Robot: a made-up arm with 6 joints. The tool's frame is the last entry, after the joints. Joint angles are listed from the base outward. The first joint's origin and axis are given. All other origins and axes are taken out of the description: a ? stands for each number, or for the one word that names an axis. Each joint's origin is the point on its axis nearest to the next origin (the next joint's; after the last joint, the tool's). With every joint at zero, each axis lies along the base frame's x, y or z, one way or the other. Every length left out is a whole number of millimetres.
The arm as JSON. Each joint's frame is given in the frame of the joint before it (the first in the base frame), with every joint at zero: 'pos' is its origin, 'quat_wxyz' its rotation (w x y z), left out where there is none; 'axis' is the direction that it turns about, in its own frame. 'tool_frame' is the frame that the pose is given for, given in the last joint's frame.
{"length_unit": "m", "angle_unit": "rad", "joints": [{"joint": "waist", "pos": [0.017, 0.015, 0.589], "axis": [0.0, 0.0, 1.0]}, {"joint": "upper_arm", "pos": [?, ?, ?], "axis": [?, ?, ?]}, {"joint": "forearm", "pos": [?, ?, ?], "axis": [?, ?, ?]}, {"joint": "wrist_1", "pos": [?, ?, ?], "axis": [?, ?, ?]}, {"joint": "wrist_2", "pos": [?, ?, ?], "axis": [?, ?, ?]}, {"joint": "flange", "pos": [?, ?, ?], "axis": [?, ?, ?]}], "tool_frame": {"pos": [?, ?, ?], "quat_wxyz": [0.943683, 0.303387, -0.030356, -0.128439]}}
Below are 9 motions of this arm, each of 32 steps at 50 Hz.
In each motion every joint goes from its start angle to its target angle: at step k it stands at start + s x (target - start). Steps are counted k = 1, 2, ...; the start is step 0. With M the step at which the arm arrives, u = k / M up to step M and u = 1 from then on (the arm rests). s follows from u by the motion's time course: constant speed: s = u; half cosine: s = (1 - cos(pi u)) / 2; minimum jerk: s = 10 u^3 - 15 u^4 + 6 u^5.
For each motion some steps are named. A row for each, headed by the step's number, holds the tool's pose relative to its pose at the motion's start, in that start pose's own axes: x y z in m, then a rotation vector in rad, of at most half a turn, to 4 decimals.
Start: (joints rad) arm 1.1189 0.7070 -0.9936 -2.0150 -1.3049 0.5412
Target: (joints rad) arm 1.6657 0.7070 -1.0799 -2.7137 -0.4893 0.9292
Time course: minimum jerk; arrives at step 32
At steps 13, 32:
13: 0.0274 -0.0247 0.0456 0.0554 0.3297 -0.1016
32: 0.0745 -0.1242 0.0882 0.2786 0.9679 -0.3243

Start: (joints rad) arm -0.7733 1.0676 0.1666 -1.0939 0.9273 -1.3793
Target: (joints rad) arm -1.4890 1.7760 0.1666 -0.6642 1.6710 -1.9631
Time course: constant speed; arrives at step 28
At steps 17, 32:
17: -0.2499 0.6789 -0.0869 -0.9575 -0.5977 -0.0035
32: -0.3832 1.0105 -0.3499 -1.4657 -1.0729 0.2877

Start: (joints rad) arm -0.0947 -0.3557 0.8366 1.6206 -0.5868 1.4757
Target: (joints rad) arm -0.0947 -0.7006 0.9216 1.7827 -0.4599 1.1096
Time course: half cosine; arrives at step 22
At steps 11, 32:
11: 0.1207 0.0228 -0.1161 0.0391 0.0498 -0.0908
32: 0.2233 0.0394 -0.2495 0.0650 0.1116 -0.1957

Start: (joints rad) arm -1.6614 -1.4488 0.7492 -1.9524 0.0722 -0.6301
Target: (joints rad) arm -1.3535 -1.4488 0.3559 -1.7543 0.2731 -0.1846
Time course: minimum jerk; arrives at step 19
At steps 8, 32:
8: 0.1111 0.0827 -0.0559 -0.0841 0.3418 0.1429
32: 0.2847 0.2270 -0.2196 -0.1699 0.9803 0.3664

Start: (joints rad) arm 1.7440 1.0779 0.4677 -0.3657 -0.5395 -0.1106
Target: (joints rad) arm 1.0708 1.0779 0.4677 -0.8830 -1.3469 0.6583
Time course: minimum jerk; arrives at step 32
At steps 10, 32:
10: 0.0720 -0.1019 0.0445 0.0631 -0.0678 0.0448
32: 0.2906 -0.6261 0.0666 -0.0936 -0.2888 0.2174

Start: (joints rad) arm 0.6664 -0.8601 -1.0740 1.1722 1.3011 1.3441
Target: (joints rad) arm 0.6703 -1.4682 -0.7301 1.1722 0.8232 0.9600
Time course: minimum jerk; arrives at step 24
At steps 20, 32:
20: 0.1994 0.3218 -0.3756 -0.5018 -0.5534 -0.3167
32: 0.2109 0.3301 -0.3900 -0.5200 -0.5746 -0.3257

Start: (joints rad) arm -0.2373 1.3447 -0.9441 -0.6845 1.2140 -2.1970
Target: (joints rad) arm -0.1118 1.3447 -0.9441 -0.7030 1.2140 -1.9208
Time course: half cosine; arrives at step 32
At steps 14, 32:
14: -0.0180 -0.0455 -0.0023 0.0372 0.0492 0.1016
32: -0.0435 -0.1136 -0.0096 0.0886 0.1159 0.2569

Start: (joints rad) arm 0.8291 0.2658 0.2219 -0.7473 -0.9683 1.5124
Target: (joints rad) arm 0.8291 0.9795 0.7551 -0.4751 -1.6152 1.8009
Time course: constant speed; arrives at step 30
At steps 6, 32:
6: 0.1679 -0.1024 -0.0853 0.0404 0.1752 0.1543
32: 0.6071 -0.3432 -0.6943 0.3933 0.6282 0.8027

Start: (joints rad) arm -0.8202 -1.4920 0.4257 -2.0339 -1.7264 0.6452
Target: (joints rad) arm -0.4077 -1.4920 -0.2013 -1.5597 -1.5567 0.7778
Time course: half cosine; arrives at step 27
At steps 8, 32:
8: -0.0041 -0.0866 -0.0653 0.1695 0.0367 -0.1151
32: -0.1599 -0.3542 -0.3937 0.7601 0.0997 -0.5842

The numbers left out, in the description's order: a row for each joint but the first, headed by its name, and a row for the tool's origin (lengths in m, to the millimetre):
upper_arm: xyz 0.013 0.043 0.0, axis 0.0 1.0 0.0
forearm: xyz -0.023 0.0 0.647, axis 0.0 1.0 0.0
wrist_1: xyz 0.015 0.0 0.502, axis 0.0 0.0 1.0
wrist_2: xyz 0.018 0.026 0.0, axis 0.0 1.0 0.0
flange: xyz -0.004 0.0 0.151, axis 0.0 0.0 1.0
tool: xyz 0.018 0.024 0.0

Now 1 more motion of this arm.
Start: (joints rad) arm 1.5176 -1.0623 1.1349 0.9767 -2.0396 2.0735
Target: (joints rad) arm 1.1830 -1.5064 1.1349 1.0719 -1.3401 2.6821
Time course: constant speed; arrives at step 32
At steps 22, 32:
22: 0.2601 0.1156 -0.0048 0.3333 0.3744 0.6169
32: 0.3792 0.1727 -0.0547 0.5276 0.5211 0.8997

